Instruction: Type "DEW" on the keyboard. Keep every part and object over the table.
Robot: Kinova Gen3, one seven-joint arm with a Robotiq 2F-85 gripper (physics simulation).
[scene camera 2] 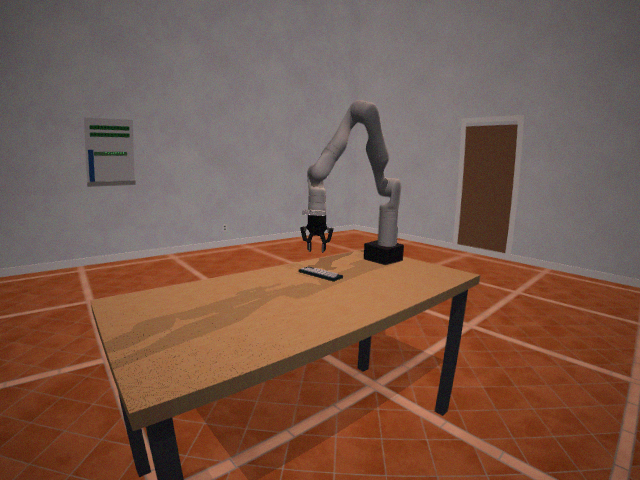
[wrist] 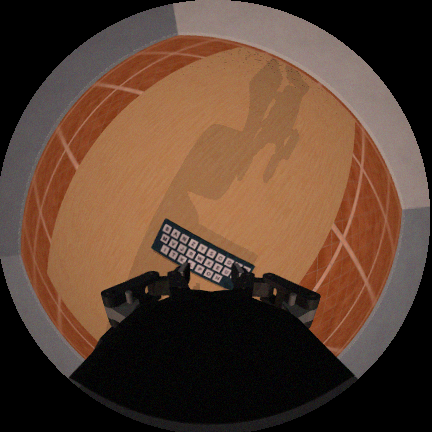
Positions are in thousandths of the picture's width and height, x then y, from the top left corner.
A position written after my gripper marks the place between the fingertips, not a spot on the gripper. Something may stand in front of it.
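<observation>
My own gripper (wrist: 487, 626) is there for me to see. There is also a keyboard (wrist: 480, 603), which I can see too.
</observation>
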